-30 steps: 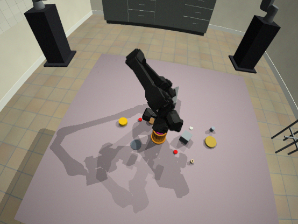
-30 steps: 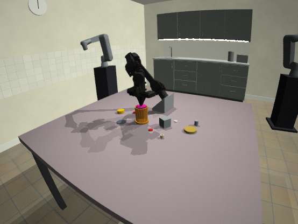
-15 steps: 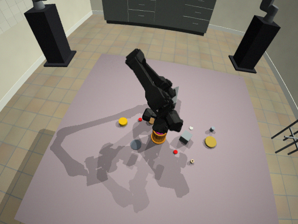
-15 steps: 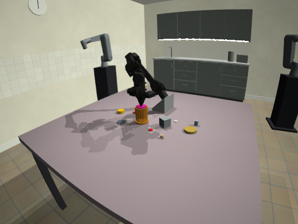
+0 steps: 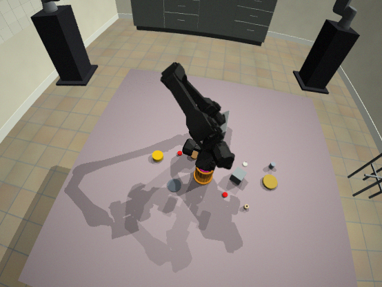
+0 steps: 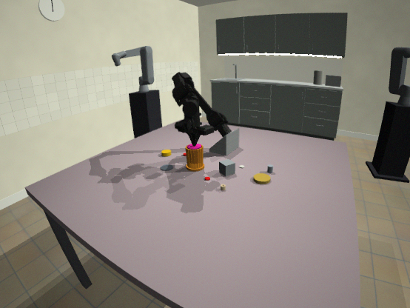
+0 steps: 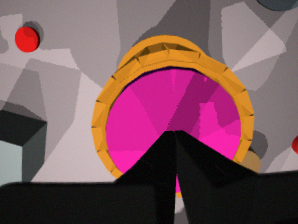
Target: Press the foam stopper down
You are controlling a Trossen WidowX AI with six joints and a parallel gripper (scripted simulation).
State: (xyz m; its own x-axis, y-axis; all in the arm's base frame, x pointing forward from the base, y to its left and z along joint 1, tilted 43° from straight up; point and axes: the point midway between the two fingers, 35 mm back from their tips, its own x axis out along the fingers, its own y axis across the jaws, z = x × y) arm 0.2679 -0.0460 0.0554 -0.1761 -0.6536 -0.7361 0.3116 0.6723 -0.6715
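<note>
Right now my hand is 50 mm above the magenta foam stopper. From my hand the other things lie so: grey cube 150 mm to the left, 110 mm below; red button 140 mm below, 100 mm to the left, 80 mm ahead; brown disc 130 mm below, 100 mm behind, 40 mm to the right.
</note>
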